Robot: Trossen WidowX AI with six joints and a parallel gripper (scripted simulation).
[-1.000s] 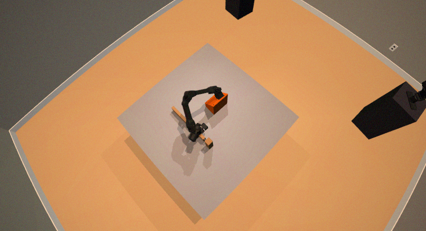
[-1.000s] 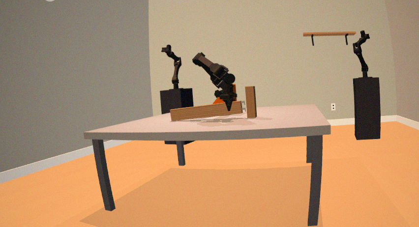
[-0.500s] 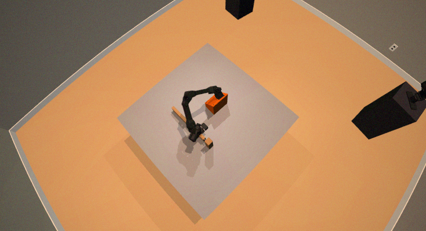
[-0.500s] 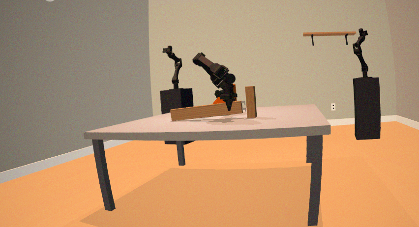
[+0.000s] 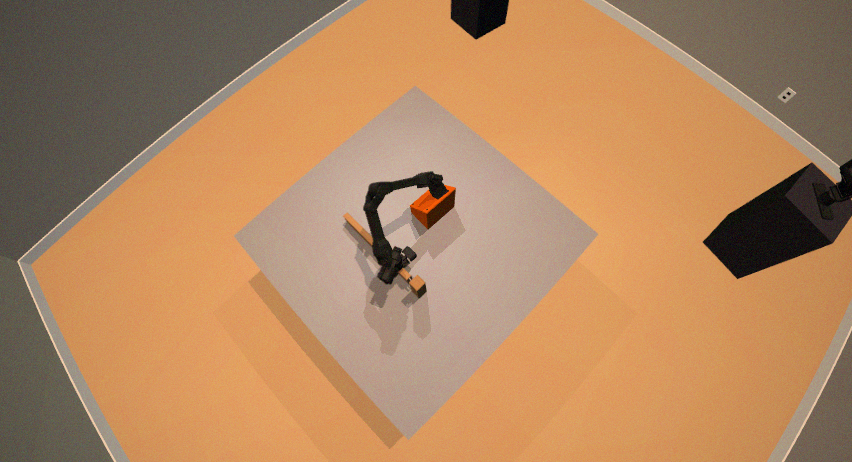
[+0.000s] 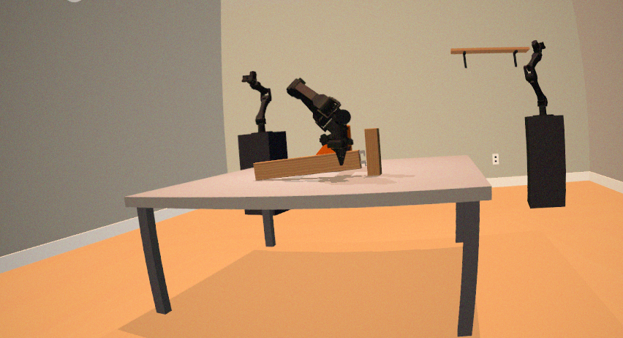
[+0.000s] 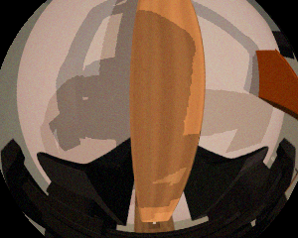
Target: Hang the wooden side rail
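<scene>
Right now my gripper tip is 12 cm to the right of the headboard post, 4 cm below it and 2 cm past it.
</scene>
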